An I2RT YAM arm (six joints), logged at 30 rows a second.
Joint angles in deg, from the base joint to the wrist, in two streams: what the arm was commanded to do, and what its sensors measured. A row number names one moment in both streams.
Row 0, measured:
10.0 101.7 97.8 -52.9 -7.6 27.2
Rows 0 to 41, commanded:
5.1 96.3 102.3 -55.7 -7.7 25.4
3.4 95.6 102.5 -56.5 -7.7 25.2
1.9 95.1 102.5 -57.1 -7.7 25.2
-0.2 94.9 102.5 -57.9 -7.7 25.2
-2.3 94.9 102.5 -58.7 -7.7 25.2
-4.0 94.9 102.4 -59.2 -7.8 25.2
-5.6 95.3 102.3 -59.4 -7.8 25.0
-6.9 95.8 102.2 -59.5 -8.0 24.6
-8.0 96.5 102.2 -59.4 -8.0 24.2
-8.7 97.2 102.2 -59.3 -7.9 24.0
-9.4 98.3 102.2 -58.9 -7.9 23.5
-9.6 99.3 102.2 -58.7 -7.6 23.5
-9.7 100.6 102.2 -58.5 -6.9 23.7
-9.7 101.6 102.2 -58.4 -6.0 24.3
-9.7 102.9 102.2 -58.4 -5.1 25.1
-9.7 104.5 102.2 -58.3 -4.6 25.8
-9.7 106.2 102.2 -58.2 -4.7 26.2
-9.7 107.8 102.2 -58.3 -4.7 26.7
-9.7 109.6 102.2 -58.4 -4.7 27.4
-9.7 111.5 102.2 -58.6 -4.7 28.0
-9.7 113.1 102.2 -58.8 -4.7 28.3
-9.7 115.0 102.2 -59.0 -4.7 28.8
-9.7 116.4 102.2 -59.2 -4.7 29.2
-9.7 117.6 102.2 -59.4 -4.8 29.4
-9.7 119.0 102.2 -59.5 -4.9 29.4
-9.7 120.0 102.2 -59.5 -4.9 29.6
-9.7 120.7 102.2 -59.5 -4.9 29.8
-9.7 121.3 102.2 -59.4 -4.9 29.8
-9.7 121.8 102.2 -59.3 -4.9 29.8
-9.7 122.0 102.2 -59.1 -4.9 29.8
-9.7 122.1 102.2 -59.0 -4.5 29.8
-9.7 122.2 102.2 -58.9 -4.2 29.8
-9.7 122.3 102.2 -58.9 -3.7 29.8
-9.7 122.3 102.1 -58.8 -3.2 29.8
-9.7 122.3 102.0 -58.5 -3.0 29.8
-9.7 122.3 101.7 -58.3 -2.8 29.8
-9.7 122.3 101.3 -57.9 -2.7 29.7
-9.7 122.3 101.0 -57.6 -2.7 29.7
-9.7 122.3 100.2 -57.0 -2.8 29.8
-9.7 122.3 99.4 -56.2 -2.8 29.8
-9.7 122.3 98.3 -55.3 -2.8 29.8
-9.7 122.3 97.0 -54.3 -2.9 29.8
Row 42, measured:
-9.7 122.4 99.8 -55.0 -3.9 29.1
